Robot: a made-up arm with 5 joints.
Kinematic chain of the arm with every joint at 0, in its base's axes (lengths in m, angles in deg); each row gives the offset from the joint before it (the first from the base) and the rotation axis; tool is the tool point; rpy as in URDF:
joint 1: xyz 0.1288 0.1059 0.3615 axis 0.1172 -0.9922 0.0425
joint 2: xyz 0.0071 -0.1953 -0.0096 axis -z
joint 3: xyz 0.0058 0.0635 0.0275 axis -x
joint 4: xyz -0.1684 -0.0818 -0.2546 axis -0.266 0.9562 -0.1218
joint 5: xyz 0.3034 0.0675 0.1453 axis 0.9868 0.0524 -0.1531
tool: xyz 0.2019 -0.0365 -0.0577 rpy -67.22 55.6 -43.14
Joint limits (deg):
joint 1: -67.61..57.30
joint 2: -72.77..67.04
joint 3: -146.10..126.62
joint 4: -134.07..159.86
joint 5: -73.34..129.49
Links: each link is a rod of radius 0.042 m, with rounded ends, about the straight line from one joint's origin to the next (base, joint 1, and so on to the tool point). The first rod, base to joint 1, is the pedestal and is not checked.
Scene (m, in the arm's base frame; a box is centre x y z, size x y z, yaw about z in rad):
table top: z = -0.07
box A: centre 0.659 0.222 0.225 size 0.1 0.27 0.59 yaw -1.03
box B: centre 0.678 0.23 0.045 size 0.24 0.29 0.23 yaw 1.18
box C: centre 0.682 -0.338 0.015 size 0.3 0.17 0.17 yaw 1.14
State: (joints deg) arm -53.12 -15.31 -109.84 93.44 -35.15
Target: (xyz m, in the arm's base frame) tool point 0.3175 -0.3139 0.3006
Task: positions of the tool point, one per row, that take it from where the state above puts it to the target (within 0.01 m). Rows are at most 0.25 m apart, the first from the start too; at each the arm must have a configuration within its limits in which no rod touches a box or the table.
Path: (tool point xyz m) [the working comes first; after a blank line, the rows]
Joints at the target: -11.15 57.19 -89.70 -16.67 -55.03
Straight joint move there: touches box A, box B.

1: 0.1666 0.7009 0.4018
2: 0.2942 0.6057 0.2797
3: 0.3667 0.4612 0.1729
4: 0.3771 0.2900 0.0983
5: 0.3284 0.1183 0.0685
6: 0.2326 -0.0280 0.0894
7: 0.3068 -0.0815 0.1250
8: 0.3617 -0.1351 0.1885
9: 0.3847 -0.1866 0.2683
10: 0.3743 -0.2204 0.2704
11: 0.3591 -0.2540 0.2767
12: 0.3399 -0.2855 0.2869
13: 0.3175 -0.3139 0.3006

